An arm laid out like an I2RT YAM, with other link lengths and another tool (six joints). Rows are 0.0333 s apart.
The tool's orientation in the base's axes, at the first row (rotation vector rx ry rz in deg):
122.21 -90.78 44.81
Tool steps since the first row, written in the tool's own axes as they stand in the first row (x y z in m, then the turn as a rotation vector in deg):
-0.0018 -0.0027 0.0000 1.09 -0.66 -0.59
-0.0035 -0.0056 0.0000 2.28 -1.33 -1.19
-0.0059 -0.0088 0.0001 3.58 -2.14 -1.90
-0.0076 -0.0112 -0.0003 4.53 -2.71 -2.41
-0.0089 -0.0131 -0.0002 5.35 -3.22 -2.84
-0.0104 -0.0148 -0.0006 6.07 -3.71 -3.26
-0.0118 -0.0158 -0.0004 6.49 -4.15 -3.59
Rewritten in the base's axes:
0.0022 0.0022 -0.0010 0.74 -0.27 1.16
0.0046 0.0043 -0.0020 1.50 -0.60 2.40
0.0072 0.0070 -0.0035 2.40 -0.91 3.79
0.0090 0.0092 -0.0042 3.04 -1.15 4.81
0.0105 0.0107 -0.0050 3.61 -1.36 5.67
0.0118 0.0126 -0.0056 4.14 -1.50 6.47
0.0125 0.0138 -0.0066 4.58 -1.49 7.00

